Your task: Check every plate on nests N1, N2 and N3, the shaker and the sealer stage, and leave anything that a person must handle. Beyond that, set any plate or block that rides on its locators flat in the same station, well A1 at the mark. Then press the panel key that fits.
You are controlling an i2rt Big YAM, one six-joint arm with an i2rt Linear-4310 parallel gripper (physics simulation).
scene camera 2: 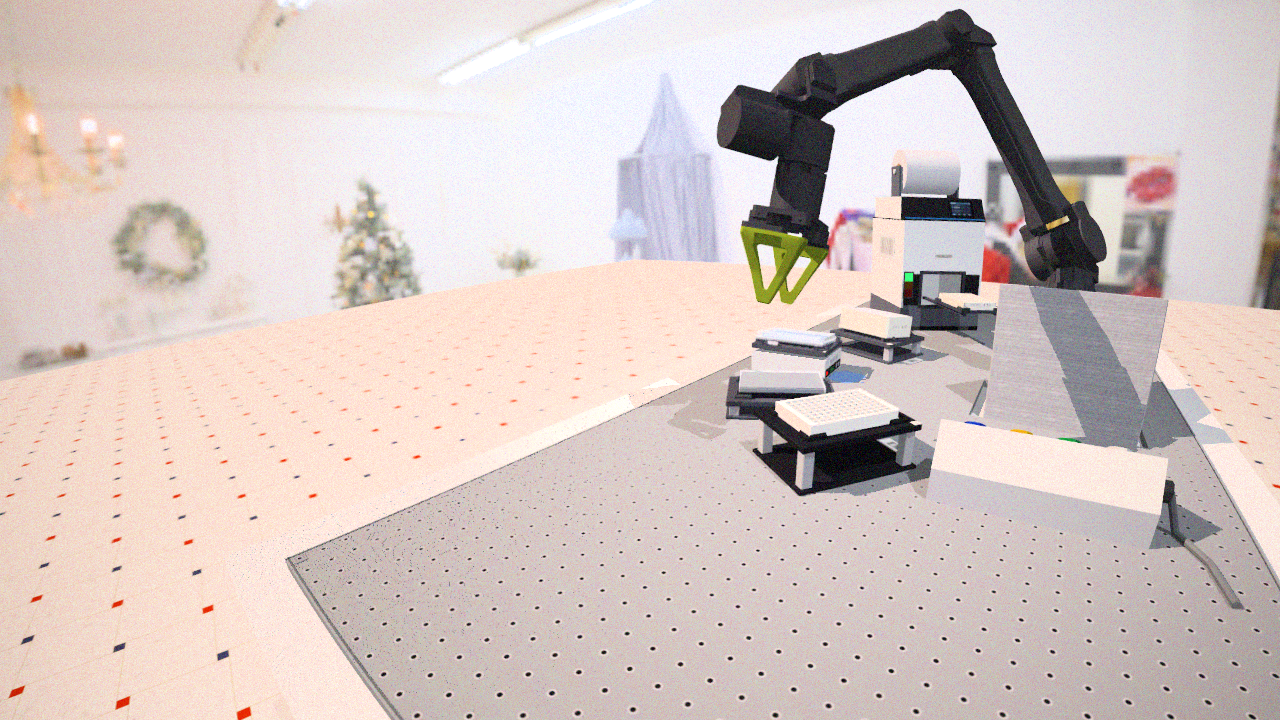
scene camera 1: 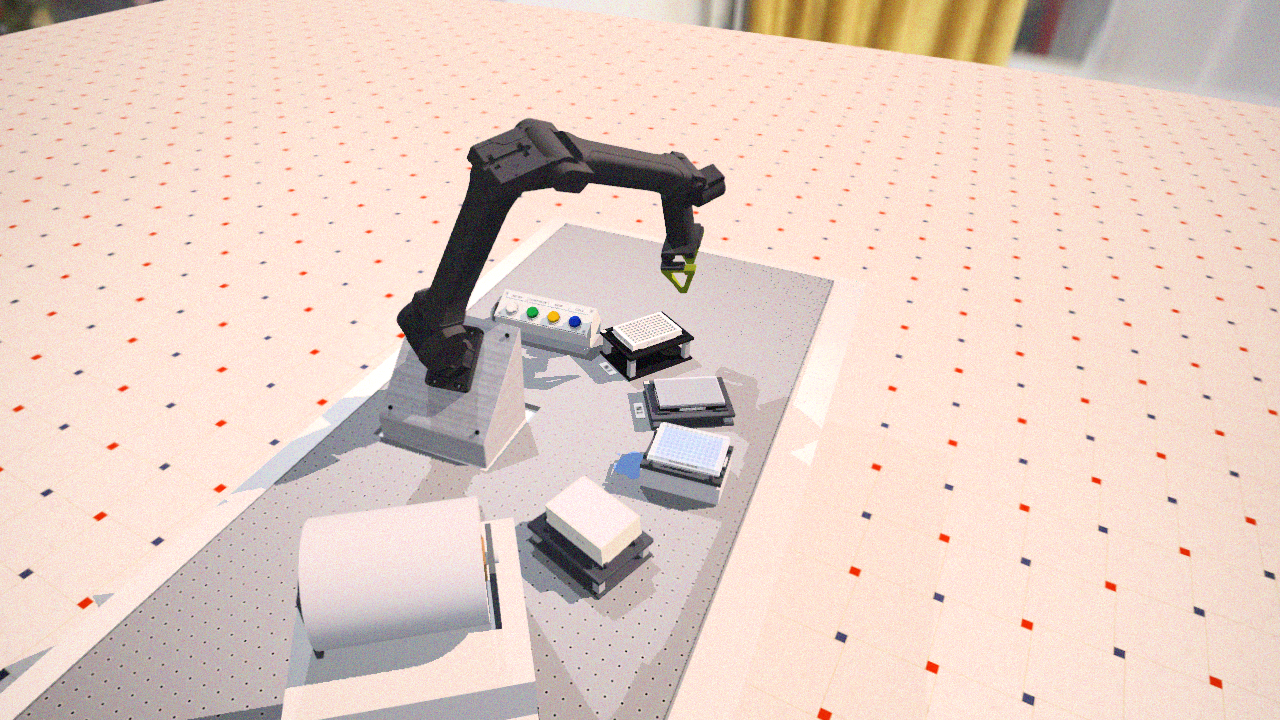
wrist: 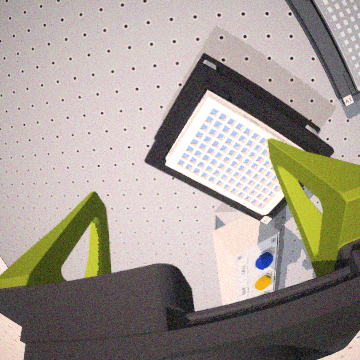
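Observation:
My gripper (scene camera 1: 682, 286) (scene camera 2: 776, 300) (wrist: 181, 174) is open and empty, above the black raised nest. A white plate (scene camera 1: 646, 330) (scene camera 2: 836, 411) (wrist: 231, 156) lies on that nest (scene camera 1: 617, 342) (wrist: 175, 107). N1's plate (scene camera 1: 687, 392) (scene camera 2: 781, 382) (wrist: 345, 20) seems tilted; its seating is unclear. The shaker (scene camera 1: 684, 486) (scene camera 2: 792, 362) bears a bluish plate (scene camera 1: 687, 448) (scene camera 2: 794, 337), beside a blue patch (scene camera 1: 629, 465) (scene camera 2: 850, 376) on the deck. A thick cream block (scene camera 1: 592, 519) (scene camera 2: 874, 323) rests on another nest. A plate (scene camera 2: 966, 301) lies at the sealer stage. The panel (scene camera 1: 546, 333) (scene camera 2: 1047, 474) (wrist: 232, 250) has white, green, yellow and blue keys.
The sealer (scene camera 1: 402, 582) (scene camera 2: 926, 255) with its white roll stands at the far end from the panel. The arm's metal pedestal (scene camera 1: 456, 402) (scene camera 2: 1074, 367) stands opposite the nests. A cable (scene camera 2: 1203, 559) runs from the panel's side.

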